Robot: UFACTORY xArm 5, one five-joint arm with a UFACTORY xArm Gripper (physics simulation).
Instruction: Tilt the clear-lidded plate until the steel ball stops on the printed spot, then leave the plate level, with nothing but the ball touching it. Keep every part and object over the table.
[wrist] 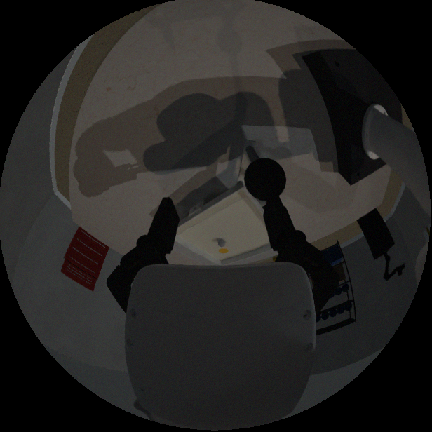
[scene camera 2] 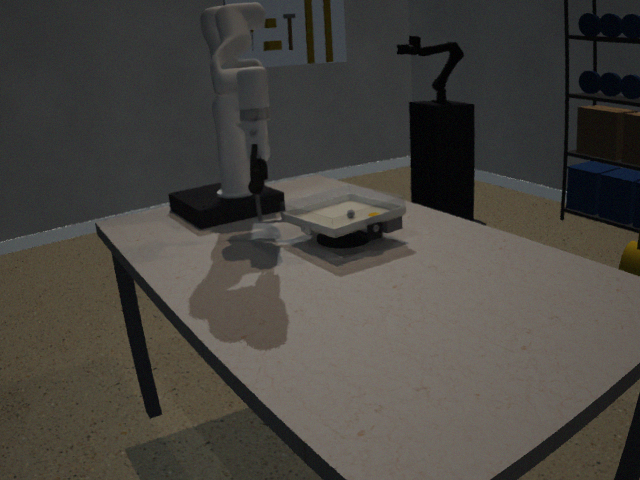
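Observation:
The clear-lidded plate point(scene camera 2: 310, 223) point(wrist: 247, 255) sits on a dark round base; I cannot tell exactly how far it is tilted. The steel ball point(scene camera 2: 351, 213) point(wrist: 221, 242) is inside on the pale floor, close beside the yellow printed spot point(scene camera 2: 373, 213) point(wrist: 223, 251), not on it. A thin upright stick point(scene camera 2: 259, 207) stands left of the plate, with a black round knob point(wrist: 265, 179). My gripper point(scene camera 2: 256, 180) point(wrist: 219, 205) is open, at the stick's top. In the wrist view the knob overlaps the right fingertip; whether they touch is unclear.
The arm's black base point(scene camera 2: 201, 209) point(wrist: 332, 100) stands on the table point(scene camera 2: 413, 320) behind and left of the plate. A pale clear linkage point(scene camera 2: 264, 231) lies low between stick and plate. Beyond the table stand a black pedestal point(scene camera 2: 442, 155) with a small arm and a shelf rack point(scene camera 2: 565, 129).

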